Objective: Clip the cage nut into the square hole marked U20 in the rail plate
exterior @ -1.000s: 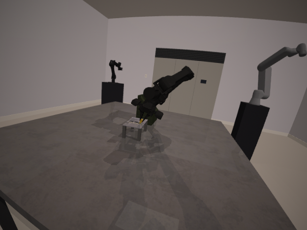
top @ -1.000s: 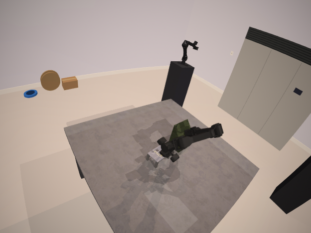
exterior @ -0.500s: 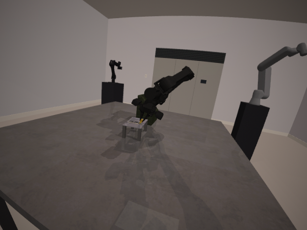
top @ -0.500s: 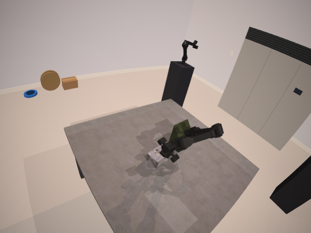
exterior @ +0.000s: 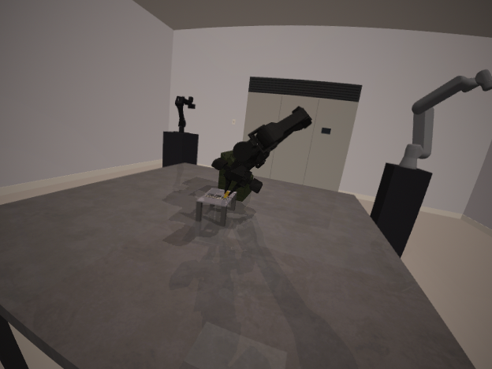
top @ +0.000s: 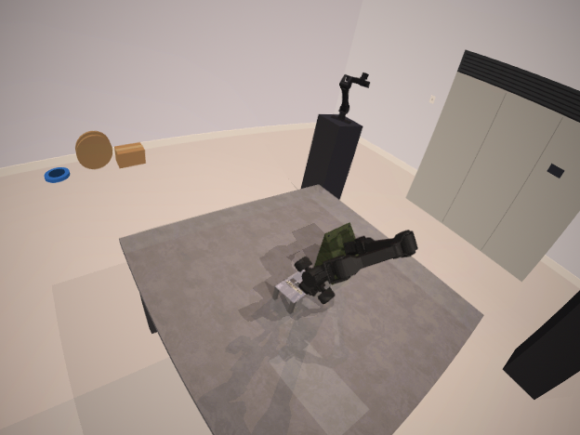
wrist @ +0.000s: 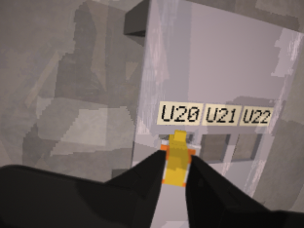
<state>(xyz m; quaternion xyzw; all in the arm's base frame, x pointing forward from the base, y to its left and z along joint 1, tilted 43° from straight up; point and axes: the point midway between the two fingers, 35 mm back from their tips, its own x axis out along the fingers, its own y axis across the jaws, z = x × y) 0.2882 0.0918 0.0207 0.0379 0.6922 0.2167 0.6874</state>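
My gripper tip is 10 mm above the yellow cage nut.
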